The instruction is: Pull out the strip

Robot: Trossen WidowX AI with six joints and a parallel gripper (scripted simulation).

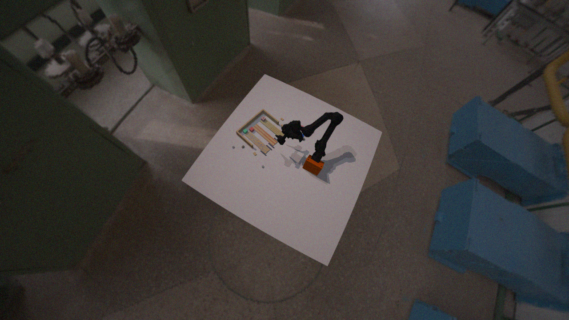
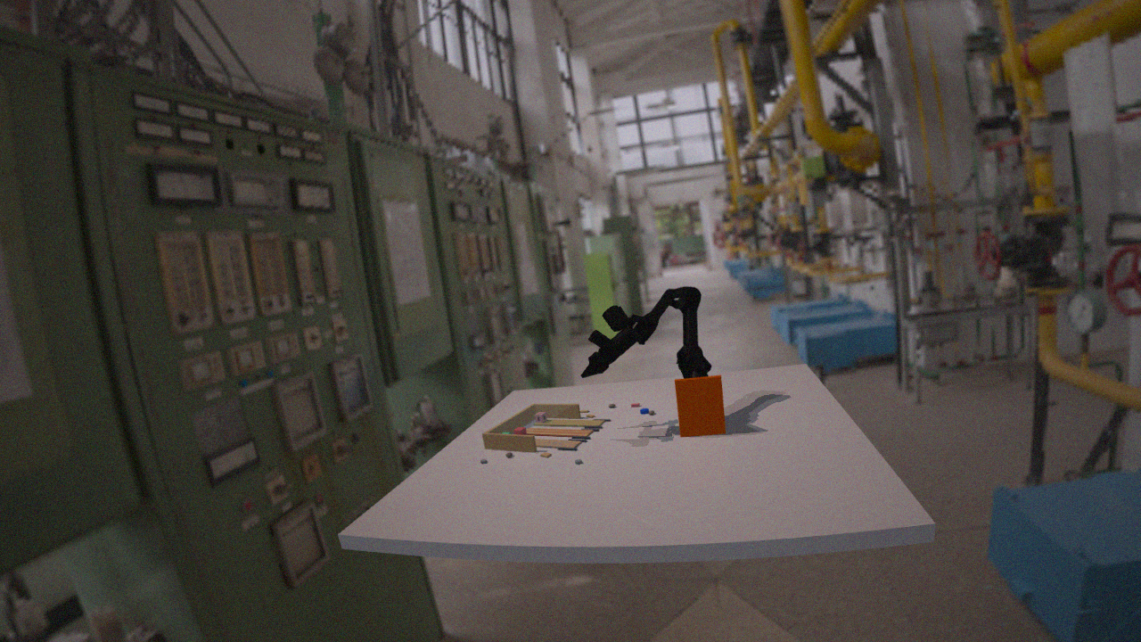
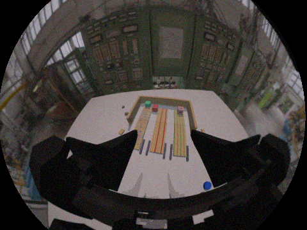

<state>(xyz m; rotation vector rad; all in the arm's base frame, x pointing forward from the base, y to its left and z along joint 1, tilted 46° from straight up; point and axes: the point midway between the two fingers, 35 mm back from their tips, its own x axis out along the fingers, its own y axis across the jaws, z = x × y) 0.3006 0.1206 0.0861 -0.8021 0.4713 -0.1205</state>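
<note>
The small blue piece lies 120 mm behind my gripper tip, 190 mm to the right of it and 200 mm below it.
</note>
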